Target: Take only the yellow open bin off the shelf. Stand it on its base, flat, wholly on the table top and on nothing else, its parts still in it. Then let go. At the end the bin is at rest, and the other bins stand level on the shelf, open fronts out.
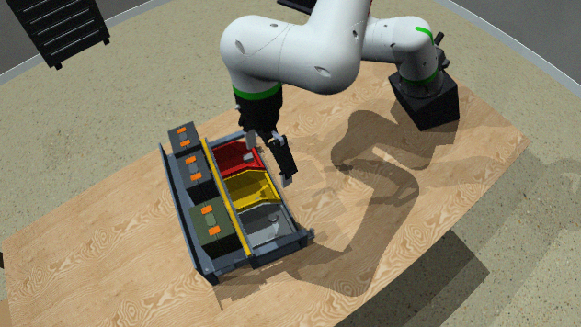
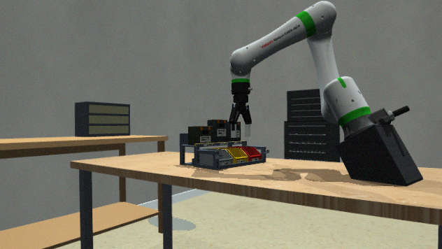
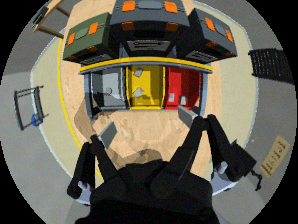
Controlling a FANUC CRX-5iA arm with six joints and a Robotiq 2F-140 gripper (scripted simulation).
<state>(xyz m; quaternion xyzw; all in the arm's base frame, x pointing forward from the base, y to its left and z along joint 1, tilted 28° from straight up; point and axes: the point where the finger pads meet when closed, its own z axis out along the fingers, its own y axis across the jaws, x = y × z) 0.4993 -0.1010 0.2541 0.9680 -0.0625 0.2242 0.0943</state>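
Right now the yellow open bin is 70 mm ahead of my hand, 30 mm to the right of it and 110 mm below it. The rest, counted from my hand: red bin: 30 mm ahead, 130 mm to the right, 110 mm below; yellow rail: 120 mm ahead, 50 mm to the right, 40 mm below; grey bin: 120 mm ahead, 70 mm to the left, 110 mm below.
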